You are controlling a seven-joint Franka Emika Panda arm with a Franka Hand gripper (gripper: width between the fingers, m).
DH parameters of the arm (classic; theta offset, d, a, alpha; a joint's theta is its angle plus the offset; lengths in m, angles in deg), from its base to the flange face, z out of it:
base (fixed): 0 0 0 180
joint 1: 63.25 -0.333 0 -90
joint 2: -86.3 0 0 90
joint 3: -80.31 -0.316 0.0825 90
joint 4: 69.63 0 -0.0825 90
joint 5: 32.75 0.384 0 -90
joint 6: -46.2 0 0.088 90
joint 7: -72.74 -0.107 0 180
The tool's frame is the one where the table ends.
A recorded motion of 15 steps. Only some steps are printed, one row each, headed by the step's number.
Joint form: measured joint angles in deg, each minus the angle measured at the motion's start. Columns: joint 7, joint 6, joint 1, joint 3, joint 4, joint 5, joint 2.
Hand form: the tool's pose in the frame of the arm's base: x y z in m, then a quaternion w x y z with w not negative. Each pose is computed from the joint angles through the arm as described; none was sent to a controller.
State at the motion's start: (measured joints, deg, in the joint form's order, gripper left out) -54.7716 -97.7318 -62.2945 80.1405 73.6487 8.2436 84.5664
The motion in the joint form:
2: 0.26 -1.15 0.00 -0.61 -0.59 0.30 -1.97
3: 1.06 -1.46 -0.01 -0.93 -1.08 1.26 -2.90
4: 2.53 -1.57 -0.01 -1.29 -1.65 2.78 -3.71
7: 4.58 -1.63 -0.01 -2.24 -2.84 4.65 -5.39
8: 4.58 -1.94 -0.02 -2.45 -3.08 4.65 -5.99
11: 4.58 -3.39 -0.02 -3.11 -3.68 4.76 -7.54
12: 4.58 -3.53 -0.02 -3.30 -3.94 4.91 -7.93
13: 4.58 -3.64 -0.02 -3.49 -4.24 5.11 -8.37
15: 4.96 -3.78 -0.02 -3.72 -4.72 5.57 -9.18
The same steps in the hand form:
2: 0.4672 -0.0086 0.2584 0.07895 -0.15306 0.96793 0.18291
3: 0.4697 -0.0065 0.2542 0.07994 -0.15424 0.96715 0.18556
4: 0.4724 -0.0039 0.2511 0.08364 -0.15771 0.96524 0.19092
7: 0.4779 0.0039 0.2445 0.08591 -0.16779 0.96169 0.19906
8: 0.4790 0.0053 0.2414 0.08438 -0.16847 0.96189 0.19817
11: 0.4824 0.0086 0.2336 0.08415 -0.16912 0.96292 0.19261
12: 0.4837 0.0101 0.2321 0.08393 -0.16906 0.96287 0.19303
13: 0.4850 0.0116 0.2303 0.08355 -0.16864 0.96280 0.19388
15: 0.4870 0.0134 0.2265 0.08286 -0.16933 0.96237 0.19574

